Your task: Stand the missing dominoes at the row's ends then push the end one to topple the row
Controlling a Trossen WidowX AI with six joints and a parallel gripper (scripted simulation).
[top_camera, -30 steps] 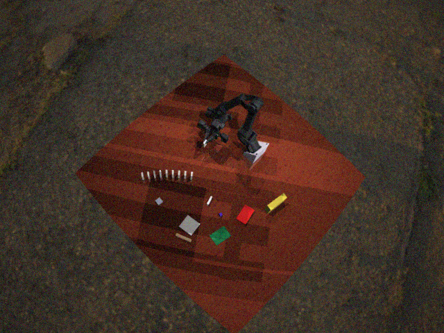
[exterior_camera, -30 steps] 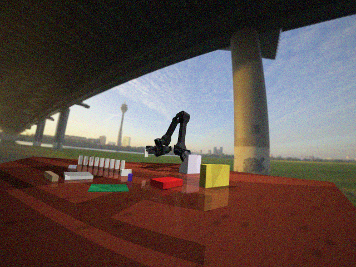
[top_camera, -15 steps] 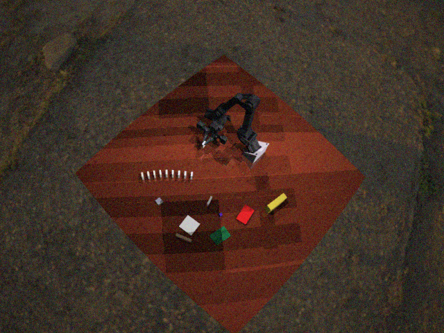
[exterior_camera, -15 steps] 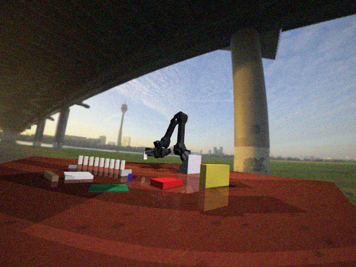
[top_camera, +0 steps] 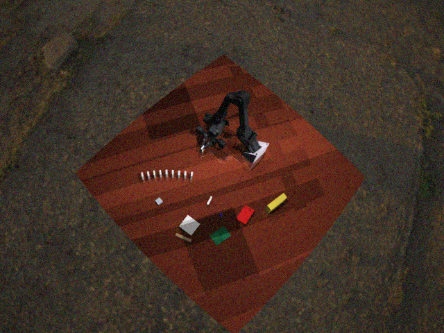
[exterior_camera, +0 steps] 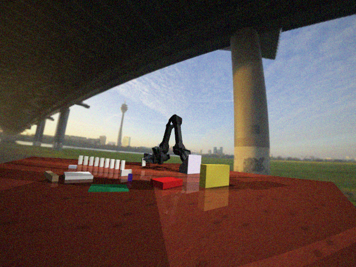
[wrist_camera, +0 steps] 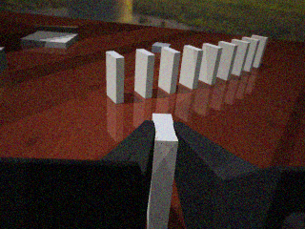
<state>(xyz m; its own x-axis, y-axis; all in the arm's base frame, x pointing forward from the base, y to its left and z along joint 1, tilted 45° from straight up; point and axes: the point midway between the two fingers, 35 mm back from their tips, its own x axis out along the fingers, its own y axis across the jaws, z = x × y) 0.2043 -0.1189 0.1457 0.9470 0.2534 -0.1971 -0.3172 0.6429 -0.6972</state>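
The purple piece is 140 mm ahead of my gripper tip, 350 mm to the left of it and 50 mm below it. Also, from my gripper tip: white slab: 310 mm ahead, 290 mm to the left, 50 mm below; then red block: 40 mm ahead, 430 mm to the left, 50 mm below; then grey cube: 360 mm ahead, 90 mm to the left, 50 mm below.
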